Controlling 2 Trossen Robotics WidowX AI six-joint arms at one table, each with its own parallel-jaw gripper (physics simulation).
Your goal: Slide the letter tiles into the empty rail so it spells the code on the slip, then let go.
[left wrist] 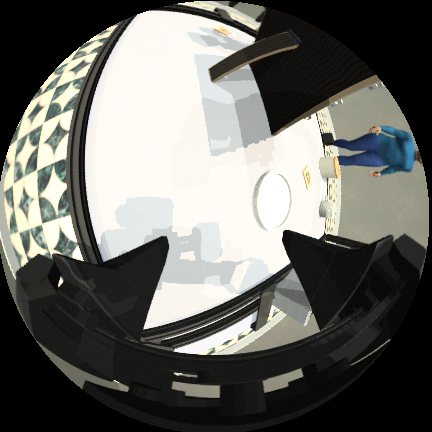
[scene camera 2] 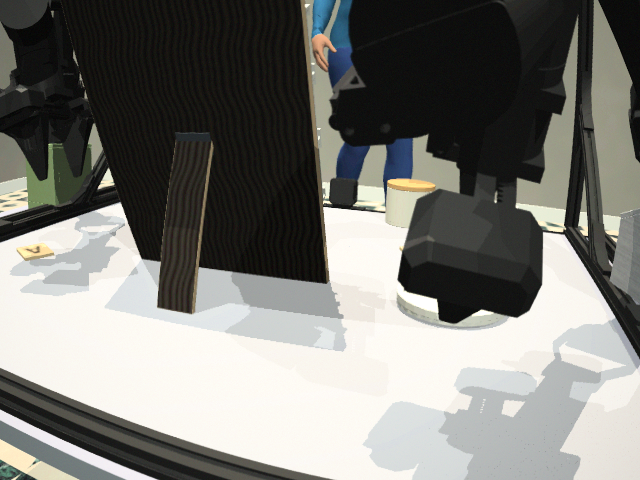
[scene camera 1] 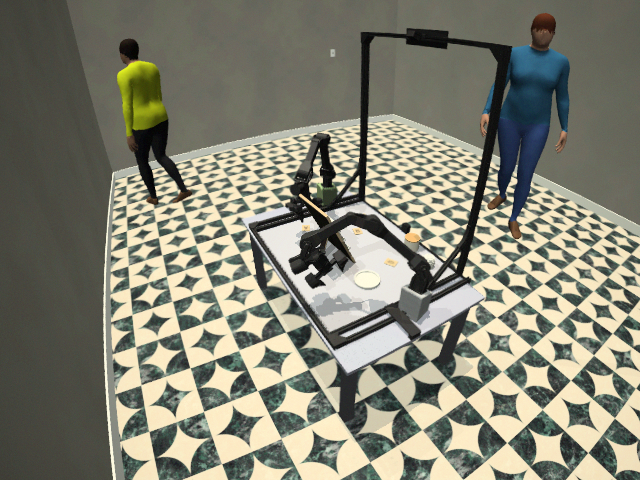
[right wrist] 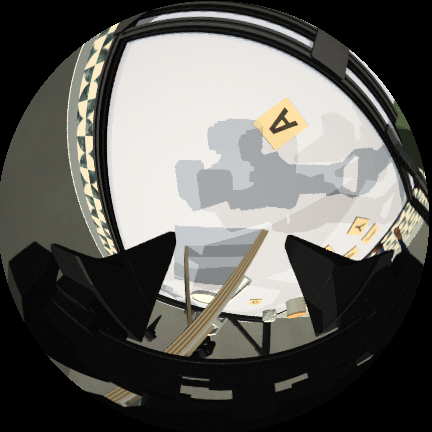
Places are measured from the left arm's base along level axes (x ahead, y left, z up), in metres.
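Where they show: left gripper, fingertip midpoint: (left wrist: pixel 226 239) (scene camera 1: pixel 333 277); right gripper, fingertip midpoint: (scene camera 2: pixel 61 178) (scene camera 1: pixel 308 220) (right wrist: pixel 232 239); left arm's base, link origin: (scene camera 1: pixel 417 289); right arm's base, link origin: (scene camera 2: pixel 58 143) (scene camera 1: pixel 327 185).
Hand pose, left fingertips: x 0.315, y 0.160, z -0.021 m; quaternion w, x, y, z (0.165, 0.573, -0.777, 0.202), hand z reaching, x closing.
Note:
Each offset is from my left fingertips to the top centre of the thing. "spot": to the spot under its first point.
A dark board (scene camera 1: pixel 321 219) (scene camera 2: pixel 248 180) (left wrist: pixel 310 70) leans upright on a rear strut (scene camera 2: pixel 185 227). In the right wrist view the board @(spot: dx +0.325, dy -0.233, dz +0.022 m) (right wrist: pixel 227 290) is nearly edge-on; its rails and the slip cannot be read. The A tile @(dx +0.481, dy -0.282, dz -0.095 m) (scene camera 1: pixel 306 227) (scene camera 2: pixel 35 251) (left wrist: pixel 222 31) (right wrist: pixel 280 124) lies flat at the board's left. The Y tile @(dx +0.342, dy -0.519, dz -0.095 m) (right wrist: pixel 358 226) and several others, one partly hidden by a finger, lie beyond it. The D tile @(dx -0.053, dy -0.357, dz -0.095 m) (scene camera 1: pixel 390 262) (left wrist: pixel 307 177) (right wrist: pixel 255 301) lies near the plate. My right gripper (scene camera 1: pixel 298 212) (scene camera 2: pixel 59 175) (right wrist: pixel 232 239) is open, above the table near the A tile. My left gripper (scene camera 1: pixel 327 271) (left wrist: pixel 226 239) is open and empty above the table.
A round white plate @(dx -0.049, dy -0.171, dz -0.084 m) (scene camera 1: pixel 367 287) (left wrist: pixel 256 200) lies right of the board. A jar with an orange lid @(dx -0.059, dy -0.533, dz -0.031 m) (scene camera 1: pixel 412 241) (scene camera 2: pixel 403 209) (left wrist: pixel 327 167), a small pale object @(dx -0.194, dy -0.469, dz -0.044 m) (scene camera 1: pixel 429 259) (left wrist: pixel 325 208) and a black block (scene camera 2: pixel 343 192) stand behind. A black overhead frame (scene camera 1: pixel 364 113) rises from the table; two people stand beyond.

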